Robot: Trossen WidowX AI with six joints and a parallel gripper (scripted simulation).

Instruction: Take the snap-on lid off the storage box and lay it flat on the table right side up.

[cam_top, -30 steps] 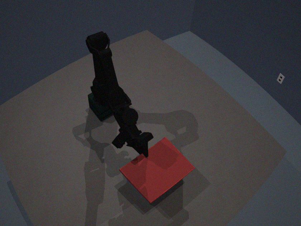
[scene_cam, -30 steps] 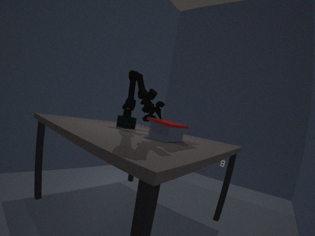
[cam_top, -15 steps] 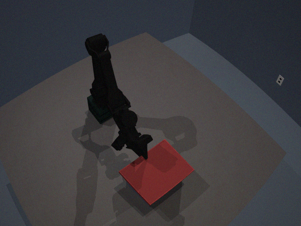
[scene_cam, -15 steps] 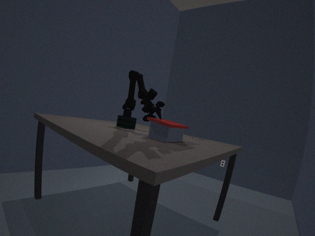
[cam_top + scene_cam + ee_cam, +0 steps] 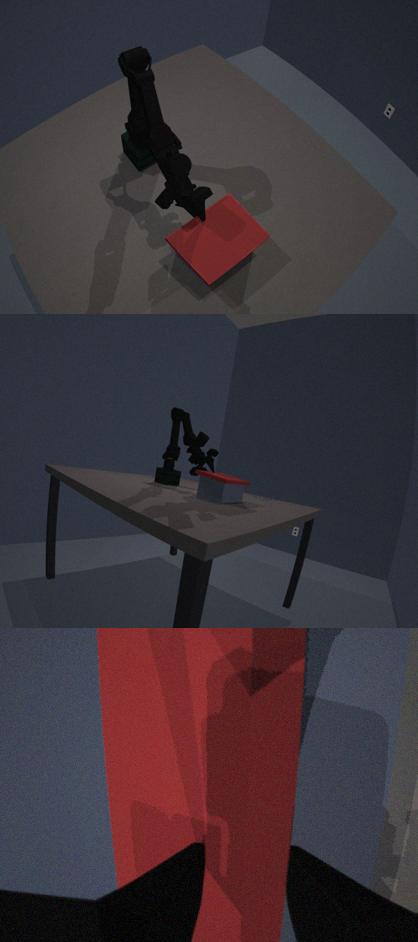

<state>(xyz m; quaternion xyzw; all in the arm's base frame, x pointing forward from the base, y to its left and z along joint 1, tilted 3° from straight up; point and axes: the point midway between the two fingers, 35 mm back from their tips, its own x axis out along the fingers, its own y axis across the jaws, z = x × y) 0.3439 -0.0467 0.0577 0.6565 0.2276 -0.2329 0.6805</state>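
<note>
The red lid is 80 mm ahead of my gripper tip. The rest, counted from my gripper tip: storage box 80 mm ahead, 60 mm below.
</note>
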